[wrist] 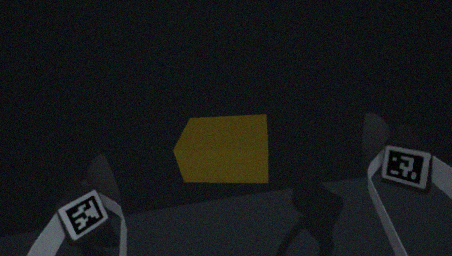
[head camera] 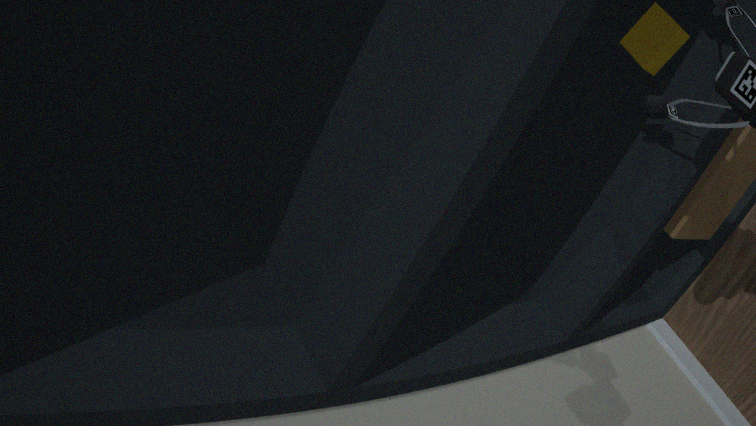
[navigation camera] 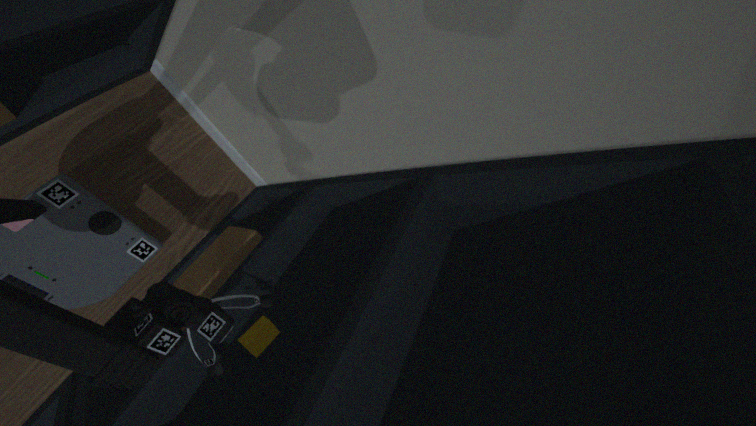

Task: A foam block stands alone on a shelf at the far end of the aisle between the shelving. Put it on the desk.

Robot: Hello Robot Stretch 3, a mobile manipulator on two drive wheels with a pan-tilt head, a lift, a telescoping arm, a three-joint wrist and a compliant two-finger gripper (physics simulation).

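Pixels of known places: gripper, fingertip midpoint: [wrist: 235, 153] [head camera: 679, 46] [navigation camera: 247, 335]; robot's base, origin of the base link: [navigation camera: 104, 221].
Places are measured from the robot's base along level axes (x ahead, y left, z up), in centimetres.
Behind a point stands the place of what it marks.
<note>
The yellow foam block [head camera: 654, 39] @[x -1.2, y -43.7, z 57.9 cm] [navigation camera: 258, 336] @[x -1.4, y -43.2, z 57.9 cm] [wrist: 225, 150] @[x -1.4, y -41.9, z 57.7 cm] is in the dark shelf unit [head camera: 391, 158] @[x 22.3, y -36.6, z 99.1 cm] [navigation camera: 391, 291] @[x 18.5, y -33.1, z 99.1 cm]. In the wrist view it shows between the two fingers, a little left of midway. My gripper [head camera: 690, 55] @[x -2.2, y -38.4, z 60.1 cm] [navigation camera: 241, 336] @[x -2.2, y -38.4, z 60.1 cm] [wrist: 235, 153] @[x -2.2, y -38.4, z 60.1 cm] is open wide, with nothing held. In the head and navigation views the block is just ahead of the fingertips, apart from them. The surface under the block is too dark to make out. The desk does not show in these views.
A brown box-shaped piece [head camera: 714, 185] @[x 12.9, y -30.4, z 33.2 cm] [navigation camera: 219, 259] @[x 10.9, y -30.4, z 28.5 cm] is at the shelving beside my wrist. My grey base [navigation camera: 89, 254] @[x -8.9, y -3.8, z 16.0 cm] stands on the wooden floor [navigation camera: 126, 121] @[x 30.6, y 21.7, z 0.0 cm]. A pale wall [head camera: 502, 402] @[x 51.5, y -23.9, z 69.7 cm] [navigation camera: 529, 95] @[x 51.6, y -17.0, z 119.6 cm] closes the aisle. More dark shelving [navigation camera: 68, 63] @[x 29.7, y 41.4, z 7.6 cm] is at the upper left of the navigation view.
</note>
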